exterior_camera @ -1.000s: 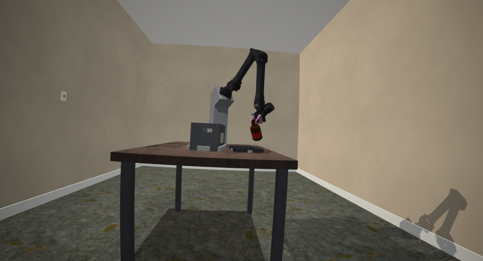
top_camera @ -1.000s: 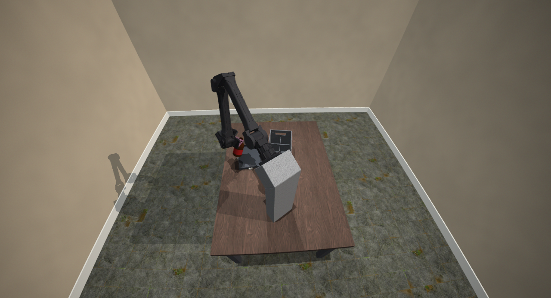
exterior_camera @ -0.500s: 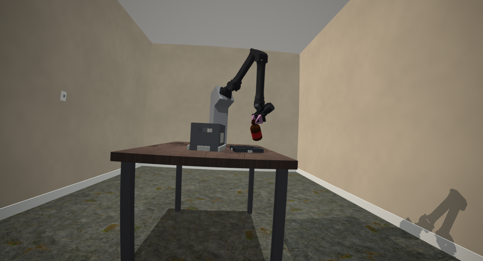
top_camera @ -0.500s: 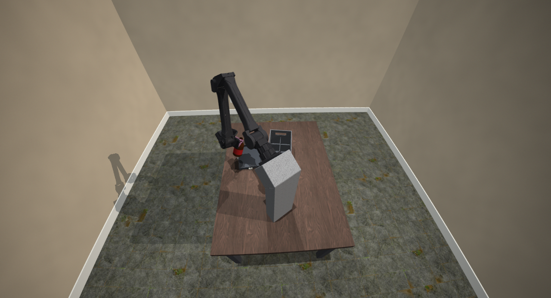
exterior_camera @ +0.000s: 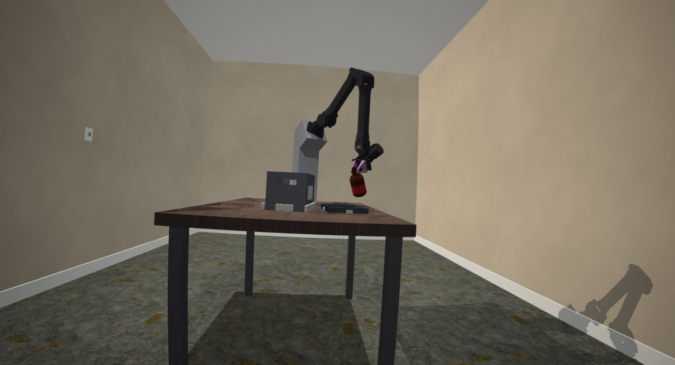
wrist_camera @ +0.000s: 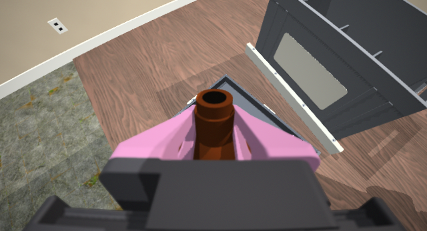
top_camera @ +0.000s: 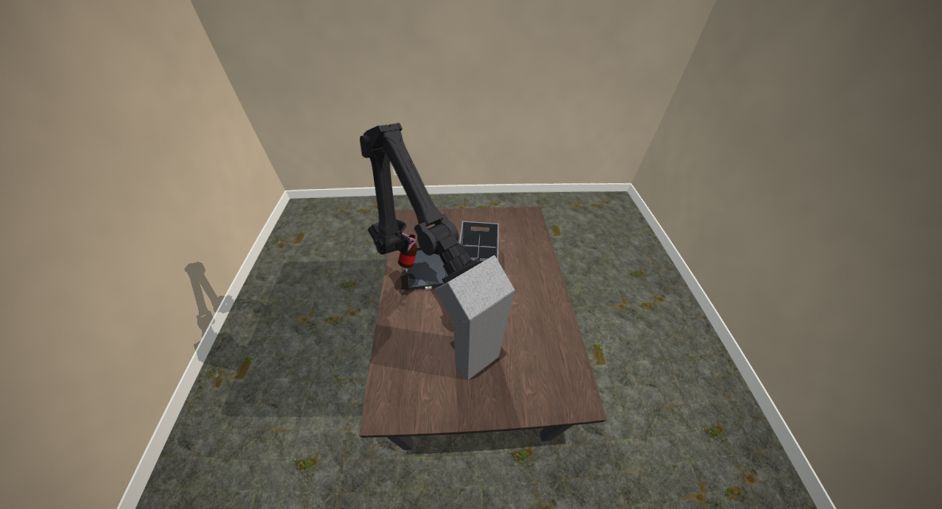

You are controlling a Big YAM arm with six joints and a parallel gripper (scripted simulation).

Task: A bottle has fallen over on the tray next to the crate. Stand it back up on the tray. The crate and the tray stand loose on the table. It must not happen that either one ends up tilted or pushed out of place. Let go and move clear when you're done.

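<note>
The brown bottle is 50 mm below my hand, 30 mm behind it and 20 mm to the left of it. Also, from my hand: dark grey tray: 190 mm below, 50 mm to the right, 10 mm behind; dark crate: 310 mm to the right, 120 mm below, 30 mm ahead.
</note>
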